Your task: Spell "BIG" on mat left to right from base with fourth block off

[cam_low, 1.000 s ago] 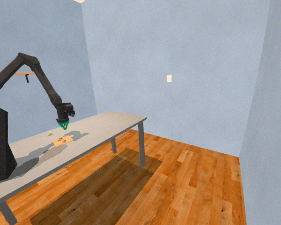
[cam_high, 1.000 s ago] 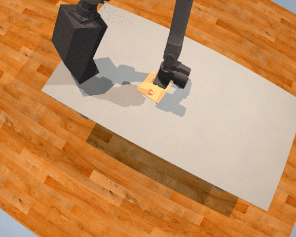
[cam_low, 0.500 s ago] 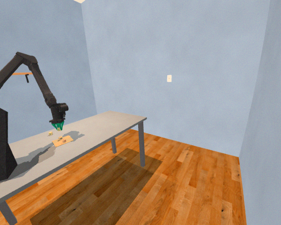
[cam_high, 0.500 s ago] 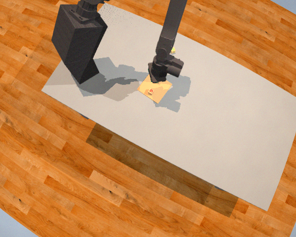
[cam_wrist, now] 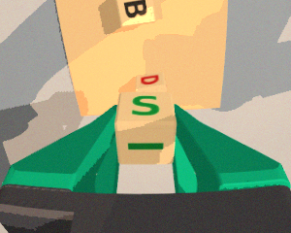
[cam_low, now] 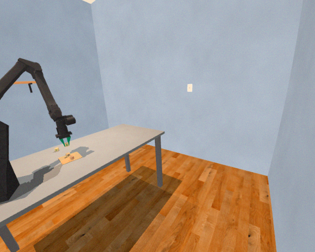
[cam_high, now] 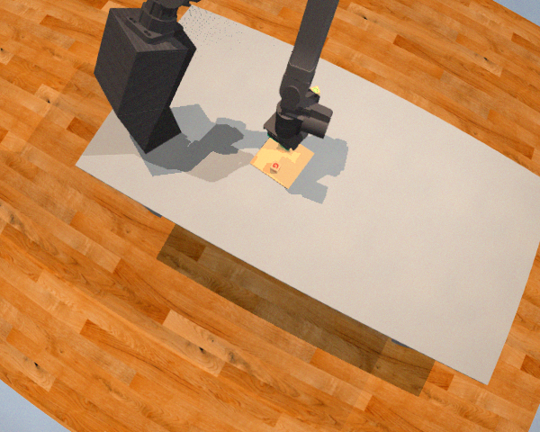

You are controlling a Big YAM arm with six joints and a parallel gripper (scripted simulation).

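Right now the mat is 11 cm below my hand. From my hand the other things lie so: block (7 cm behind, 24 cm to the left, 10 cm below).
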